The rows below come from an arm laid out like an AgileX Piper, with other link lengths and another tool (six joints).
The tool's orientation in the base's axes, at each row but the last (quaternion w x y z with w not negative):
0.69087, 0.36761, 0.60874, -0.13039
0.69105, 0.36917, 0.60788, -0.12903
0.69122, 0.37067, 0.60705, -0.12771
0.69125, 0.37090, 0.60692, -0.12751
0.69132, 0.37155, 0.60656, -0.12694
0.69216, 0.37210, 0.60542, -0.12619
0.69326, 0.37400, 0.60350, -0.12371
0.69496, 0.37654, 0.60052, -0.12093
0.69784, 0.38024, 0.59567, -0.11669
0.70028, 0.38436, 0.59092, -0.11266
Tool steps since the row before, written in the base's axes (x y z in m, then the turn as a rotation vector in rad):
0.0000, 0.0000, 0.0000, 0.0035, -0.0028, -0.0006
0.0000, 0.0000, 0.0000, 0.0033, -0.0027, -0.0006
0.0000, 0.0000, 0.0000, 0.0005, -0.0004, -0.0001
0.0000, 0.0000, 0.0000, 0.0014, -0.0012, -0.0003
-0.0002, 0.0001, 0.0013, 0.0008, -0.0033, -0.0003
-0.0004, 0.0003, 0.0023, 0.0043, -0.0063, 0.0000
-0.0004, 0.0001, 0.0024, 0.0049, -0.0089, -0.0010
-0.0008, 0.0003, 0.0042, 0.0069, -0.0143, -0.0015
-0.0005, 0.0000, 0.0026, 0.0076, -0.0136, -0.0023
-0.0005, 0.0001, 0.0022, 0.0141, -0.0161, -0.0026
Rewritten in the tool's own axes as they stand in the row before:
0.0000, 0.0000, 0.0000, 0.0006, 0.0000, 0.0045
0.0000, 0.0000, 0.0000, 0.0006, 0.0000, 0.0043
0.0000, 0.0000, 0.0000, 0.0001, 0.0000, 0.0006
0.0000, 0.0000, 0.0000, 0.0003, -0.0001, 0.0018
-0.0012, 0.0004, -0.0002, -0.0004, -0.0019, 0.0028
-0.0022, 0.0008, -0.0005, -0.0007, -0.0017, 0.0074
-0.0023, 0.0007, -0.0004, -0.0004, -0.0035, 0.0096
-0.0040, 0.0013, -0.0008, -0.0010, -0.0061, 0.0147
-0.0025, 0.0007, -0.0004, 0.0002, -0.0055, 0.0147
-0.0021, 0.0007, -0.0004, 0.0015, -0.0034, 0.0212

